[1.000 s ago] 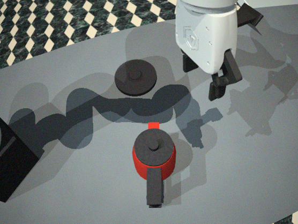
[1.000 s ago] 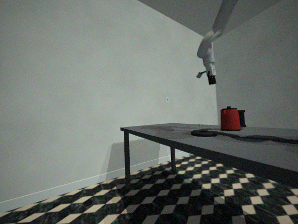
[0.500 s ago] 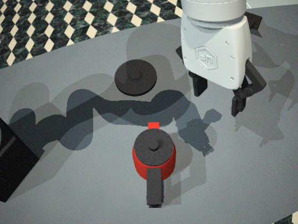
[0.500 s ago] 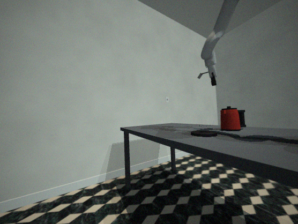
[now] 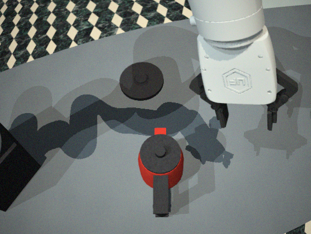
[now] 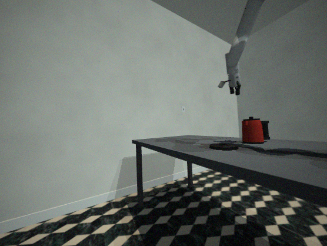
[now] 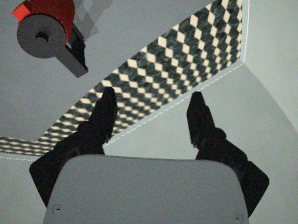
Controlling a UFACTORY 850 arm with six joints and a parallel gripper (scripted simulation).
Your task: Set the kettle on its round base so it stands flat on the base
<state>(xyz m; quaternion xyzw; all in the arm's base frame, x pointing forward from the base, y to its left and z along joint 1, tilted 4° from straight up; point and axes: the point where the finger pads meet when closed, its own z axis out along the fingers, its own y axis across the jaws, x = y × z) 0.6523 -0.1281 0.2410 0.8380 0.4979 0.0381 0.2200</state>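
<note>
The red kettle lies 140 mm behind my hand, 10 mm to the left of it and 310 mm below it. Also, from my hand: black round base: 150 mm behind, 360 mm to the left, 390 mm below.
</note>
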